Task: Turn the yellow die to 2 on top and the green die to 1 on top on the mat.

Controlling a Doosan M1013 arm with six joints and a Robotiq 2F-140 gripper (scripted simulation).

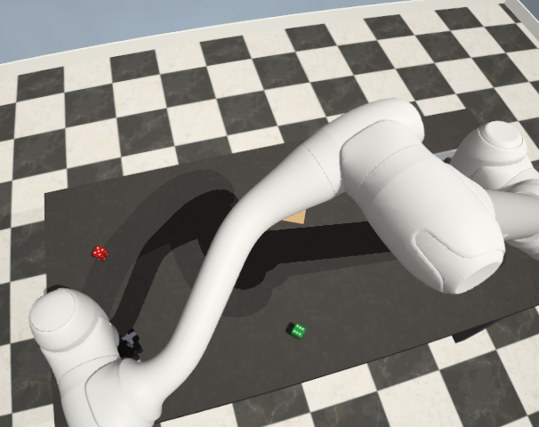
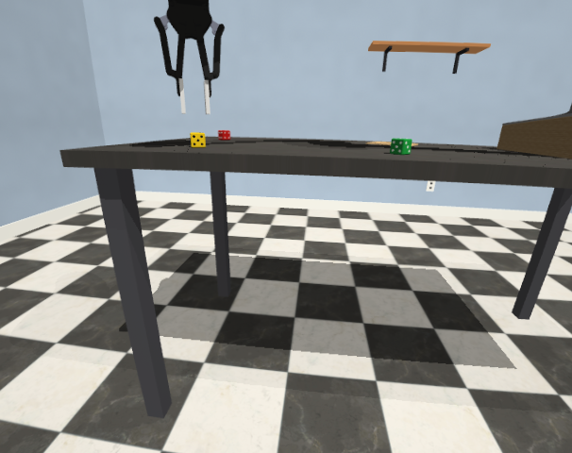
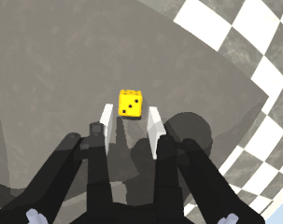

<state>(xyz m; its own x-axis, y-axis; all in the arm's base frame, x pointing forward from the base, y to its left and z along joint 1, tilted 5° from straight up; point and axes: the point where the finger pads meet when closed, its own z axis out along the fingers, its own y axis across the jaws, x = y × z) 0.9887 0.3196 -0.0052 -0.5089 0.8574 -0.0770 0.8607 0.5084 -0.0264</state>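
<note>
Now: hand 90 mm above the yellow die. Also, from my hand: tan mat 470 mm behind, 440 mm to the right, 100 mm below; then red die 340 mm to the right, 90 mm below, 90 mm ahead; then green die 430 mm behind, 90 mm below, 30 mm to the right.
</note>
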